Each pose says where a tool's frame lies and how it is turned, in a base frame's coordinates. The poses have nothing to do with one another.
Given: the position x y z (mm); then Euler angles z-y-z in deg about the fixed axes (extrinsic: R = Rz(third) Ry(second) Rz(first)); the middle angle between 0 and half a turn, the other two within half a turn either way.
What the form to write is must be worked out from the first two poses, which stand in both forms.
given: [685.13, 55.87, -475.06, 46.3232, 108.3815, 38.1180]
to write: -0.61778, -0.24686, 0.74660; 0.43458, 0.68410, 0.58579; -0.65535, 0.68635, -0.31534; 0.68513, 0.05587, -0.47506
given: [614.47, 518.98, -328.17, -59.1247, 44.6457, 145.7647]
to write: 0.18102, -0.79354, -0.58096; 0.91498, -0.08071, 0.39535; -0.36062, -0.60314, 0.71147; 0.61447, 0.51898, -0.32817
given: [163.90, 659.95, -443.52, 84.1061, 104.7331, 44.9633]
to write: -0.72140, 0.10643, 0.68430; 0.68537, 0.25142, 0.68342; -0.09931, 0.96201, -0.25432; 0.16390, 0.65995, -0.44352
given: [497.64, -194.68, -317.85, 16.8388, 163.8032, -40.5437]
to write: -0.51016, 0.83355, 0.21197; 0.81759, 0.54650, -0.18132; -0.26698, 0.08080, -0.96031; 0.49764, -0.19468, -0.31785
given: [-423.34, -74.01, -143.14, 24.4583, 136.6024, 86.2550]
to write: -0.45635, -0.88867, 0.04488; -0.63294, 0.35965, 0.68559; -0.62540, 0.28446, -0.72660; -0.42334, -0.07401, -0.14314
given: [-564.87, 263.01, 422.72, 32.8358, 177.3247, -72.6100]
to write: 0.26660, 0.96371, 0.01395; 0.96301, -0.26576, -0.04454; -0.03922, 0.02531, -0.99891; -0.56487, 0.26301, 0.42272
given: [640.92, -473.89, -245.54, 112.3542, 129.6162, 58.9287]
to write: -0.66700, 0.63012, 0.39757; 0.68504, 0.30882, 0.65981; 0.29298, 0.71244, -0.63764; 0.64092, -0.47389, -0.24554
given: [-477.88, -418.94, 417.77, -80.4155, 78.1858, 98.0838]
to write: 0.97145, -0.19324, -0.13764; 0.17241, 0.17646, 0.96909; -0.16297, -0.96515, 0.20474; -0.47788, -0.41894, 0.41777
